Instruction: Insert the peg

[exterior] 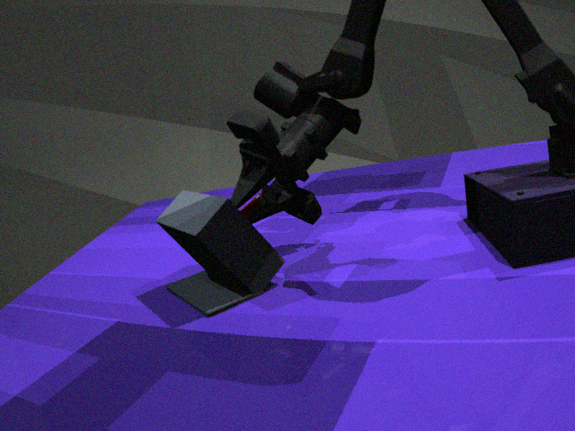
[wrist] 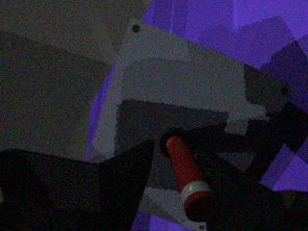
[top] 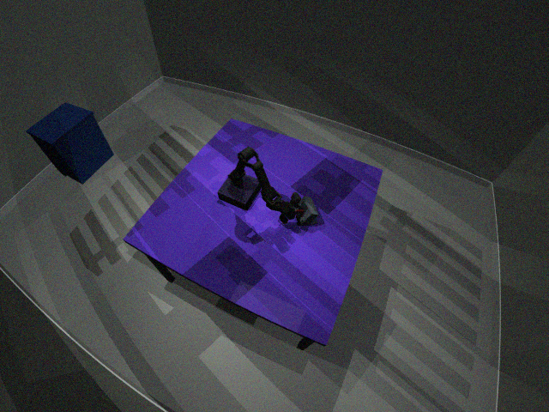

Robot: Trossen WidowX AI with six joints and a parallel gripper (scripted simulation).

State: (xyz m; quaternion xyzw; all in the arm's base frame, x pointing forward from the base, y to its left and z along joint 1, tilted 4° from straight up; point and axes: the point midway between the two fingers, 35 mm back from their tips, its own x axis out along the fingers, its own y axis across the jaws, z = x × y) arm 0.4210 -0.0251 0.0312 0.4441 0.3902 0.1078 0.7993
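Now: gripper tip 2 cm past the red peg, 1 cm to the left of it and 1 cm below it. The rest, counted from my gripper tip: grey sloped panel 2 cm to the left, 2 cm below, 2 cm ahead; grey foot plate 8 cm below, 4 cm to the left, 4 cm ahead.
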